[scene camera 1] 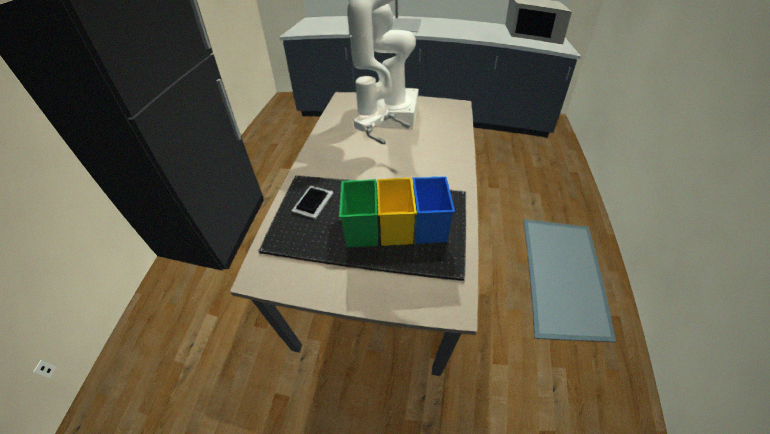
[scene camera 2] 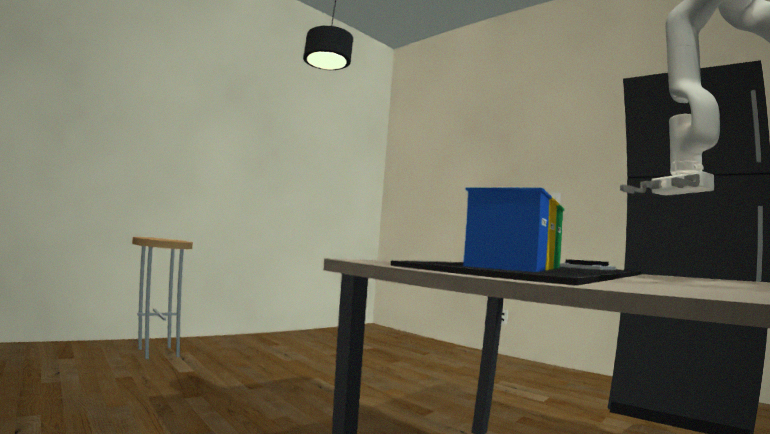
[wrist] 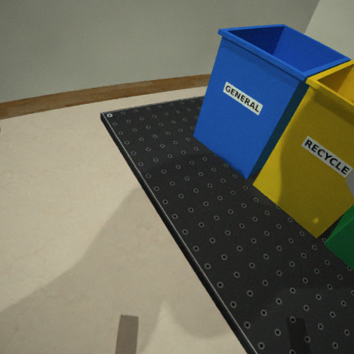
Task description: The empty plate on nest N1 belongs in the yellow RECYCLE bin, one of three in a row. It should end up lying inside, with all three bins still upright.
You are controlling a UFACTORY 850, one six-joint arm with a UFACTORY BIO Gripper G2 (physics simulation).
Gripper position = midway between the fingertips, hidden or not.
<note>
I see my gripper (scene camera 2: 645,184), a yellow bin (scene camera 1: 396,203), a blue bin (scene camera 2: 507,228) and a green bin (scene camera 1: 358,203).
The yellow bin shows as well in the wrist view (wrist: 301,175). The blue bin is seen too in scene camera 1 (scene camera 1: 434,206) and in the wrist view (wrist: 258,79).
</note>
